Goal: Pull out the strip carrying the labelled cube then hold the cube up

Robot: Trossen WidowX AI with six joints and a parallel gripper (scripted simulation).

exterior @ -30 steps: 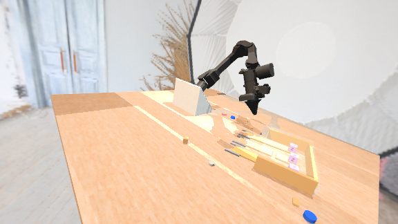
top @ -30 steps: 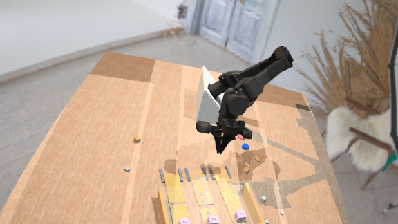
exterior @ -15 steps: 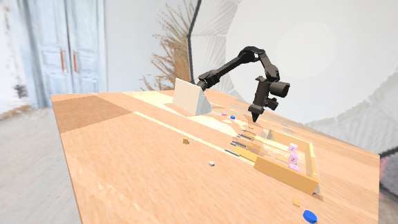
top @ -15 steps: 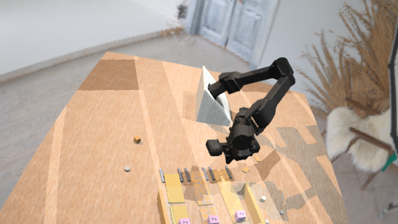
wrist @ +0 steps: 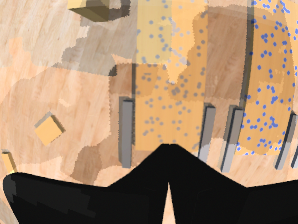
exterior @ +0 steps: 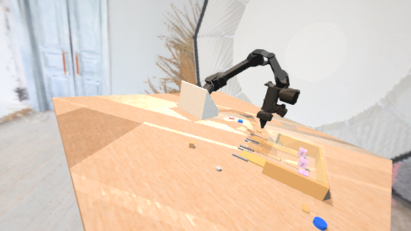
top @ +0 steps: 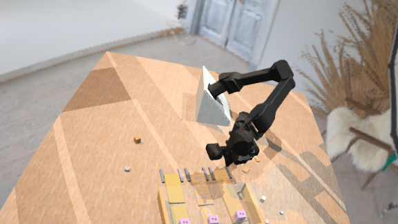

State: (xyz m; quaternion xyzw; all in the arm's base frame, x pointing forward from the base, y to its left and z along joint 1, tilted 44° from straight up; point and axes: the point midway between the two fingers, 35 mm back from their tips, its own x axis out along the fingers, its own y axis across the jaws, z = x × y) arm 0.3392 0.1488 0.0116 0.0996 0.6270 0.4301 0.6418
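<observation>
The strip lies 80 mm ahead of my gripper tip, 60 mm below it and 40 mm to the left of it. The rest, counted from my gripper tip: small grey cube (170 mm to the left, 70 mm ahead, 60 mm below); grey disc (350 mm to the right, 90 mm ahead, 60 mm below); small orange cube (360 mm to the right, 70 mm behind, 60 mm below).
</observation>
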